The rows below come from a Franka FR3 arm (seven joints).
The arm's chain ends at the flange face. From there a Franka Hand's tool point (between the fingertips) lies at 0.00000 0.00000 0.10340 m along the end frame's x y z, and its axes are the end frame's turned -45 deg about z.
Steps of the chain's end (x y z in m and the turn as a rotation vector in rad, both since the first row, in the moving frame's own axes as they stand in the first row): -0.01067, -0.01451, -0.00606, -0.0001, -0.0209, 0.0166; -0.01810, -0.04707, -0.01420, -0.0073, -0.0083, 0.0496; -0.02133, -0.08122, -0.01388, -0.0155, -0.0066, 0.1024; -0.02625, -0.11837, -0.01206, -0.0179, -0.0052, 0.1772; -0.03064, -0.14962, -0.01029, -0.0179, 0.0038, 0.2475
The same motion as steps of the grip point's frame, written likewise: 0.00119, -0.01934, -0.00608, 0.0147, -0.0148, 0.0166; 0.01935, -0.04618, -0.01421, 0.0007, -0.0110, 0.0496; 0.04070, -0.07195, -0.01389, -0.0063, -0.0156, 0.1024; 0.06338, -0.10149, -0.01208, -0.0090, -0.0163, 0.1772; 0.08292, -0.12602, -0.01031, -0.0153, -0.0100, 0.2475
